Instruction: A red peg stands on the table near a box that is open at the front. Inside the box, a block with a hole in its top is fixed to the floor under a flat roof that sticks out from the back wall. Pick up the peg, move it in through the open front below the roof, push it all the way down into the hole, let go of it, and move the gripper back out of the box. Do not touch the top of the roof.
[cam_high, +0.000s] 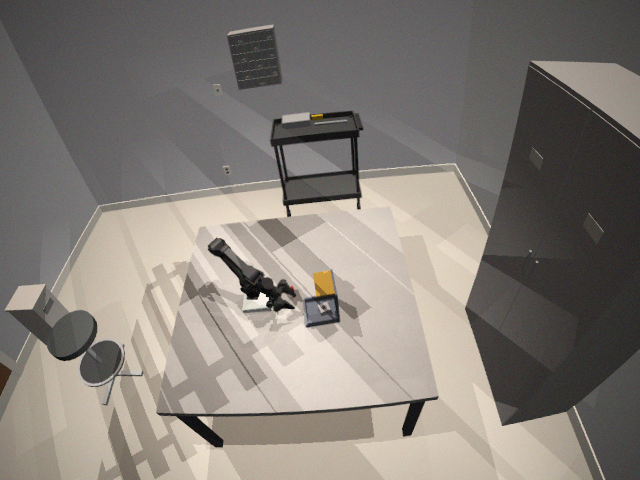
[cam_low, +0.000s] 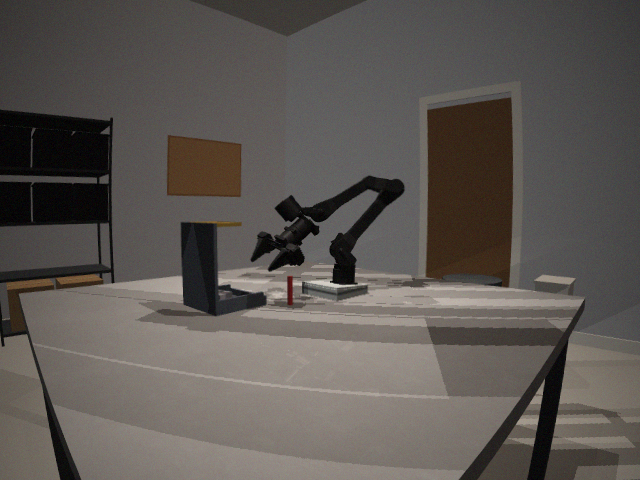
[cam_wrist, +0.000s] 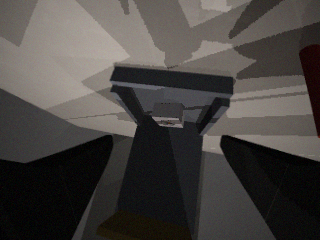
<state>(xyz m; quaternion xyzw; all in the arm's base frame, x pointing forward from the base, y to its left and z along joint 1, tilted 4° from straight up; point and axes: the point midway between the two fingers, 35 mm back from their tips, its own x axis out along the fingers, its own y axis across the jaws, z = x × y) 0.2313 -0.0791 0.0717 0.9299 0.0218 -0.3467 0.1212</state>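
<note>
Right now my gripper tip is 110 mm to the right of the red peg, 60 mm above it and 40 mm past it. From my gripper tip the other things lie so: yellow roof (150 mm ahead, 130 mm above, 20 mm to the left).
</note>
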